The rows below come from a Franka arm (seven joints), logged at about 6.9 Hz.
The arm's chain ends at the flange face. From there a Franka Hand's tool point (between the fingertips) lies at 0.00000 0.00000 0.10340 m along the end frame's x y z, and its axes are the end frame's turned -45 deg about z.
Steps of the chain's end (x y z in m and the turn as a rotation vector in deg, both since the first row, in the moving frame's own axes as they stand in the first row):
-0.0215, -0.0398, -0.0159, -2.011, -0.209, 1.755
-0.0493, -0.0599, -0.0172, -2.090, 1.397, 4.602
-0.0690, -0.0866, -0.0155, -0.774, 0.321, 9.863
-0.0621, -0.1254, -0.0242, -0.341, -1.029, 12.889
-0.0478, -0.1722, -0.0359, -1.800, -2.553, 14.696
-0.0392, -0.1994, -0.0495, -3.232, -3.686, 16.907
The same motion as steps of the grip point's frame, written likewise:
0.0101, -0.0411, -0.0160, -1.274, -1.570, 1.755
0.0064, -0.0728, -0.0173, -2.466, -0.490, 4.602
0.0117, -0.1087, -0.0155, -0.774, -0.320, 9.863
0.0431, -0.1336, -0.0242, 0.486, -0.969, 12.889
0.0826, -0.1572, -0.0361, 0.532, -3.078, 14.696
0.1047, -0.1706, -0.0499, 0.321, -4.892, 16.907

